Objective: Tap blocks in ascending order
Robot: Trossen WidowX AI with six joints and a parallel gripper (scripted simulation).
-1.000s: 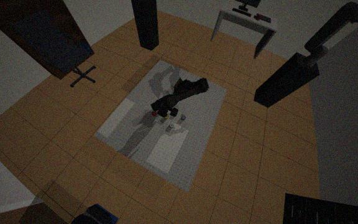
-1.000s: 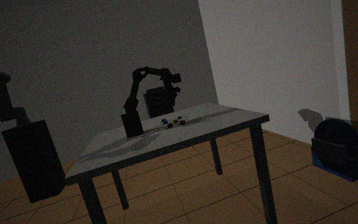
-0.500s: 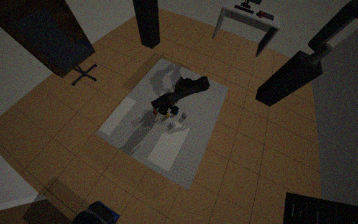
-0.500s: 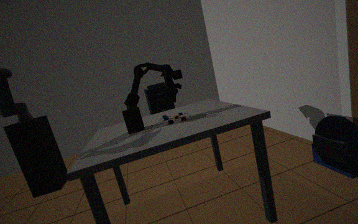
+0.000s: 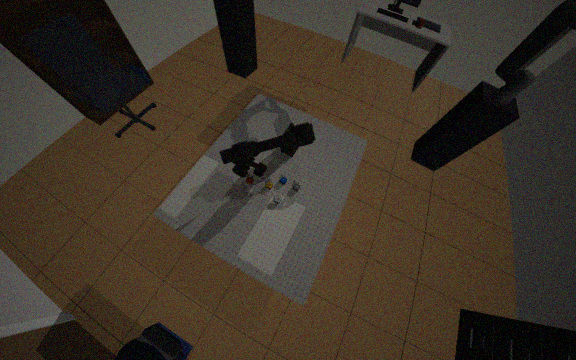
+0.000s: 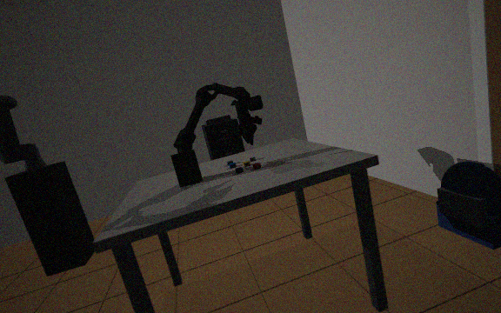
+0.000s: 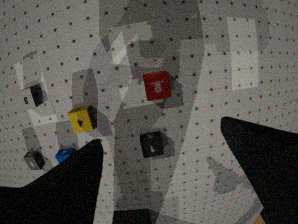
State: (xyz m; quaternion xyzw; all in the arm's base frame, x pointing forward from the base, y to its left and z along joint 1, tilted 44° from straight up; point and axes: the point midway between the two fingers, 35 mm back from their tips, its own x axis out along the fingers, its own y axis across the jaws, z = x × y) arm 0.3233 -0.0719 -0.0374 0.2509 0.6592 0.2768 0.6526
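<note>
Now: the blue block 10 cm behind my gripper tip, 16 cm to the left of it and 11 cm below it. Also, from my gripper tip: black block (8 cm behind, 1 cm to the left, 11 cm below); then red block (1 cm ahead, 1 cm to the right, 11 cm below); then yellow block (3 cm behind, 10 cm to the left, 11 cm below).
</note>
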